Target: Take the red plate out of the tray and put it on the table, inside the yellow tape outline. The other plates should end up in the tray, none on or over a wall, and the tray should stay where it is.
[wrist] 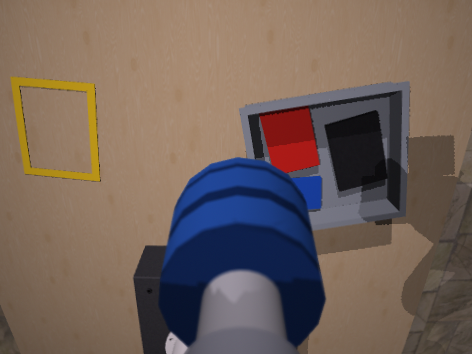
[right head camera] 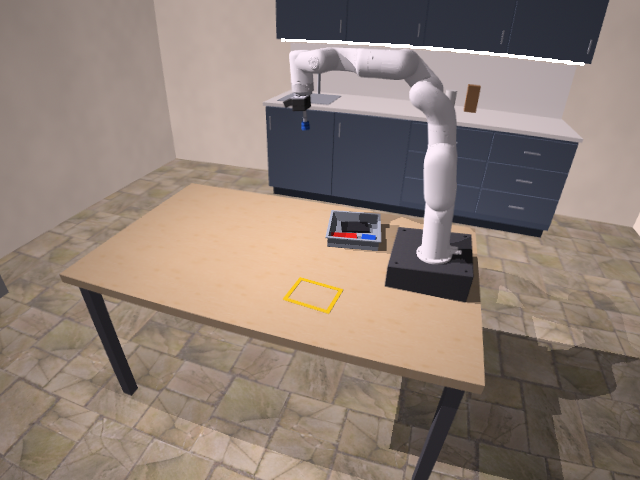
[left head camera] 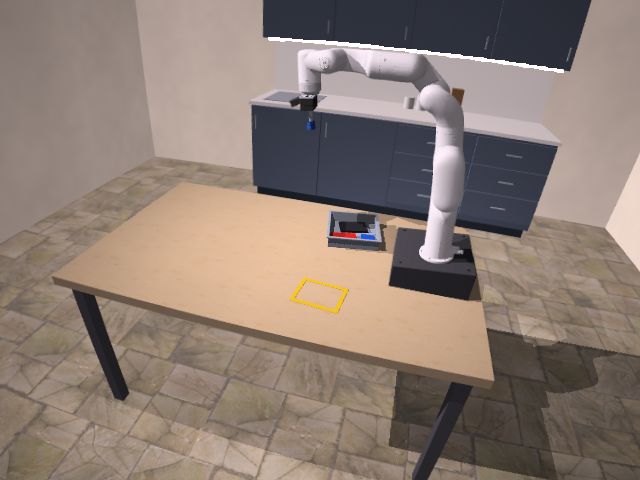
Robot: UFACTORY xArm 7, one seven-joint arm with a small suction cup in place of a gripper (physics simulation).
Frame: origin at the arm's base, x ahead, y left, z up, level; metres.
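Seen in the pictures: end effector, tool point: [wrist: 241, 221] [right head camera: 305, 129] [left head camera: 311, 128]; arm's base, origin of the base link: [right head camera: 434, 254] [left head camera: 436, 254].
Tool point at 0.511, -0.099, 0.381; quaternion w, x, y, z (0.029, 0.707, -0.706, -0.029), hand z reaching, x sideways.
Offsets run from my tool point to a thing's top centre, as dx, dy, dz.
The grey tray @(-0.183, -0.131, -0.434) [left head camera: 356, 244] [right head camera: 356, 244] [wrist: 325, 98] stands on the table near its back edge. Inside lie the red plate @(-0.149, -0.074, -0.470) [left head camera: 343, 235] [right head camera: 343, 235] [wrist: 290, 140], the blue plate @(-0.251, -0.084, -0.471) [left head camera: 367, 237] [right head camera: 368, 237] [wrist: 314, 192] and the larger black plate @(-0.178, -0.186, -0.472) [left head camera: 353, 226] [right head camera: 356, 226] [wrist: 356, 155], apart from each other. The yellow tape outline [left head camera: 314, 305] [right head camera: 307, 305] [wrist: 94, 130] surrounds bare table nearer the front. My blue suction cup [left head camera: 310, 125] [right head camera: 305, 125] [wrist: 242, 210] is open, holding nothing, high above the table. In the wrist view it hides part of the blue plate and a tray corner.
The arm's black base [left head camera: 431, 281] [right head camera: 429, 283] [wrist: 150, 300] stands on the table to the right of the tray in the head views. Dark blue kitchen cabinets [left head camera: 356, 157] [right head camera: 369, 157] stand behind the table.
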